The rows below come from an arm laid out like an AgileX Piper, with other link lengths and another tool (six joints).
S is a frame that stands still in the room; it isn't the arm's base.
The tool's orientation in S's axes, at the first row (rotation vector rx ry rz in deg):
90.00, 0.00, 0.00
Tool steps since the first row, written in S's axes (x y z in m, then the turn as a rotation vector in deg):
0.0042, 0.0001, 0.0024, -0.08, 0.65, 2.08
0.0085, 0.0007, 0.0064, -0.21, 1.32, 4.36
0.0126, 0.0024, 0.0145, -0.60, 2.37, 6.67
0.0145, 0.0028, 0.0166, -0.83, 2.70, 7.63
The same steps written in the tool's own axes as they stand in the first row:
0.0042, 0.0024, -0.0001, -0.08, 2.08, -0.65
0.0085, 0.0064, -0.0007, -0.21, 4.36, -1.32
0.0126, 0.0145, -0.0024, -0.60, 6.67, -2.37
0.0145, 0.0166, -0.0028, -0.83, 7.63, -2.70

